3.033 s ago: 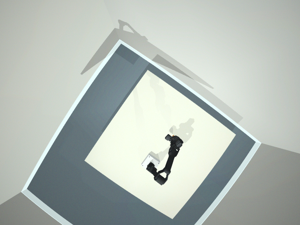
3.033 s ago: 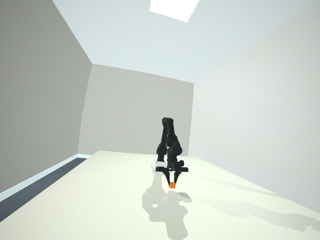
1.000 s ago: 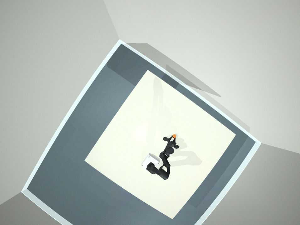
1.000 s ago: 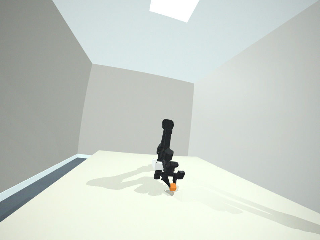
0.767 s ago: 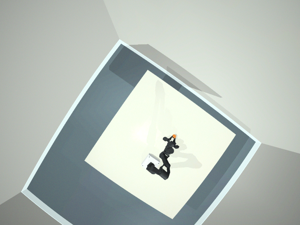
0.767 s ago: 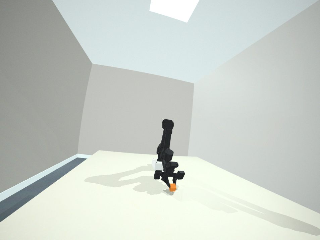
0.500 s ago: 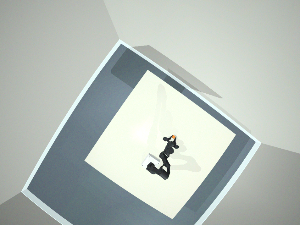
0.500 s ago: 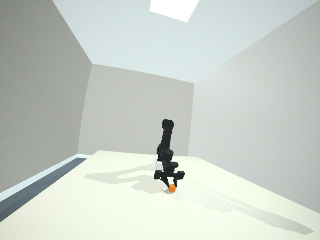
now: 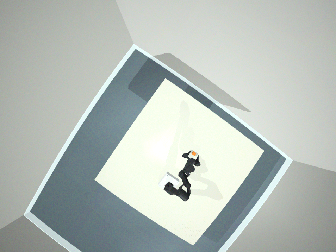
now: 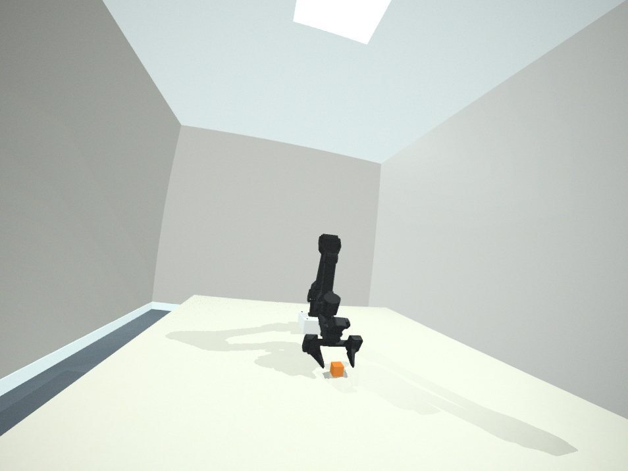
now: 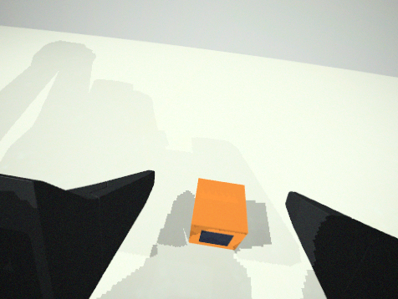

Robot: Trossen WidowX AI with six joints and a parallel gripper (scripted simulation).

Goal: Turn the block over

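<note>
Now: gripper tip 20 mm past the orange block and 10 mm above it.
</note>
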